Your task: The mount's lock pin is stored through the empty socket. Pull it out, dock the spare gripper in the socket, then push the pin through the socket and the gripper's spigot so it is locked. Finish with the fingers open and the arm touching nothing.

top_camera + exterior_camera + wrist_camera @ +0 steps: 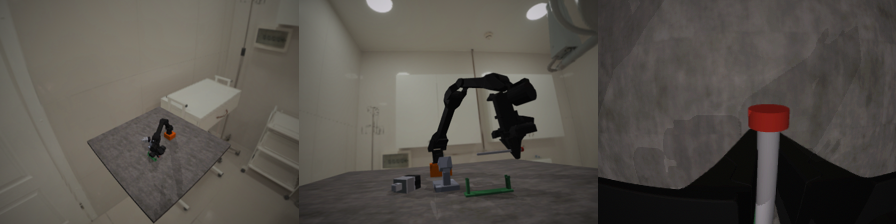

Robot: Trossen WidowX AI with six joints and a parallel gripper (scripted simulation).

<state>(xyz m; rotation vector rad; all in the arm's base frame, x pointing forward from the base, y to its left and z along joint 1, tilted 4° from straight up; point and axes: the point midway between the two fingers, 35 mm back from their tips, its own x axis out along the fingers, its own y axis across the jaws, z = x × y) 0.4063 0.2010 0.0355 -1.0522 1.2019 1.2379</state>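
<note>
The green rack is 100 mm to the right of my gripper tip, 60 mm below it and 10 mm behind it. The rest, counted from my gripper tip: spare gripper 350 mm to the right, 140 mm behind, 70 mm below; then grey mount 210 mm to the right, 120 mm behind, 40 mm below.
</note>
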